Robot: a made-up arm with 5 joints.
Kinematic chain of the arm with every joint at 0, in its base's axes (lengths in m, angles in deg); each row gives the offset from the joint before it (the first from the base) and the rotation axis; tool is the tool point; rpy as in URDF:
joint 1: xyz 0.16 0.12 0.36 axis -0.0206 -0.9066 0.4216
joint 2: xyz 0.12 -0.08 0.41 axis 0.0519 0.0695 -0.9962
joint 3: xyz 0.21 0.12 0 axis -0.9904 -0.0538 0.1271
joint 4: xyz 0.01 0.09 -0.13 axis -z
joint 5: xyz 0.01 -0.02 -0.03 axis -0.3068 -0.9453 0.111
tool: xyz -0.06 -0.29 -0.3 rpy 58.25 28.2 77
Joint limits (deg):
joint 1: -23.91..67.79
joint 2: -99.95..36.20
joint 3: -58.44..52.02
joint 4: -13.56..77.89
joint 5: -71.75..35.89
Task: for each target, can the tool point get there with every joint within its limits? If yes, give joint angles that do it. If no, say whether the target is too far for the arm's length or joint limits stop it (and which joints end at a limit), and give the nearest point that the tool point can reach.
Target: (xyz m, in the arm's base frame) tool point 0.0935 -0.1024 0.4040
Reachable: yes | joints 38.75 -77.40 -9.54 21.08 -63.13
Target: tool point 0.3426 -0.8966 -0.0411
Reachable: no: joint limits stop it (at a limit: joint 1, joint 2, joint 4, joint 5) | nearest point 0.4333 -0.4236 0.3199 | short by 0.602 m
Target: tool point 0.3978 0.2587 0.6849
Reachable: yes | joints 45.07 -77.20 16.92 17.28 12.30
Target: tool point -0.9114 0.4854 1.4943
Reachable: no: too far | nearest point -0.3392 0.4975 0.9874 | short by 0.765 m
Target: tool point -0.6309 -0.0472 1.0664
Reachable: no: joint limits stop it (at a limit: joint 3, joint 4, joint 5) | nearest point -0.3852 -0.0126 0.8547 | short by 0.326 m
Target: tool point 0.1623 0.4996 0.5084
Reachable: yes | joints 27.34 20.30 -20.59 50.46 -44.78
